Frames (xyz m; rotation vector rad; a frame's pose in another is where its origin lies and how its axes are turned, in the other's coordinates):
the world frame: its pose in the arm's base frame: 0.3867 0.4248 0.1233 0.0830 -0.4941 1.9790
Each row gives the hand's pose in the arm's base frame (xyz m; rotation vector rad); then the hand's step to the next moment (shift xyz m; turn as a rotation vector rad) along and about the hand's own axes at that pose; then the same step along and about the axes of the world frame.
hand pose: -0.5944 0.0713 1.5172 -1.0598 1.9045 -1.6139
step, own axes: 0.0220 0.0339 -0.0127 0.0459 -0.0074 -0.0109
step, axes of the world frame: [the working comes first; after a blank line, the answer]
step, axes of the arm's base frame: -0.0323 -0.0078 -0.0263 -0.0343 -0.0287 0.0166

0.0008 0.0393 -0.0159 -0.0044 0.0357 0.0314
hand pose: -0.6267 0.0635 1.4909 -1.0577 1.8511 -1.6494
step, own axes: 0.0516 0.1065 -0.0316 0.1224 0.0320 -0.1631
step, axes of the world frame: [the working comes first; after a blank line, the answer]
step, axes of the arm's base frame: -0.0817 -0.0207 -0.0889 -0.2053 0.0075 0.0196

-0.0050 0.1065 -0.0603 0.1044 0.1716 0.0476
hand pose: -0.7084 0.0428 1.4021 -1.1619 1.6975 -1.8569
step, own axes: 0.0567 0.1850 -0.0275 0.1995 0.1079 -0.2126
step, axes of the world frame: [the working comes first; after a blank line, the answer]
step, axes of the arm's base frame: -0.1016 -0.0626 -0.1548 -0.3081 -0.0334 -0.0241

-0.0496 0.1594 -0.1016 0.1040 0.2903 0.0394
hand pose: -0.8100 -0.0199 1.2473 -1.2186 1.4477 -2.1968
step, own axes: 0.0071 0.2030 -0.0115 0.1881 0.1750 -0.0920
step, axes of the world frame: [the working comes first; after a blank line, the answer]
step, axes of the arm's base frame: -0.0601 -0.0941 -0.1701 -0.2265 -0.1366 -0.0674

-0.0993 0.1393 -0.1101 -0.0323 0.2697 0.0259
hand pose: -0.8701 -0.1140 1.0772 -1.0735 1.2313 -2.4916
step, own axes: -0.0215 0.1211 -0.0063 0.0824 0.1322 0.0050
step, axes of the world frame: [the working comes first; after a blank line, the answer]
step, axes of the arm's base frame: -0.0080 -0.0652 -0.1042 -0.0780 -0.1243 -0.0526

-0.0802 0.0628 -0.0692 -0.0848 0.1303 0.0112
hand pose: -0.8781 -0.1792 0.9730 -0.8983 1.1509 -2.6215
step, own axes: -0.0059 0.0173 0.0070 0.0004 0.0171 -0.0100
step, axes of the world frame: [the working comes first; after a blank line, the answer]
step, axes of the arm's base frame: 0.0070 -0.0144 -0.0113 -0.0079 -0.0058 -0.0172

-0.0184 0.0026 -0.0060 -0.0061 0.0143 -0.0123
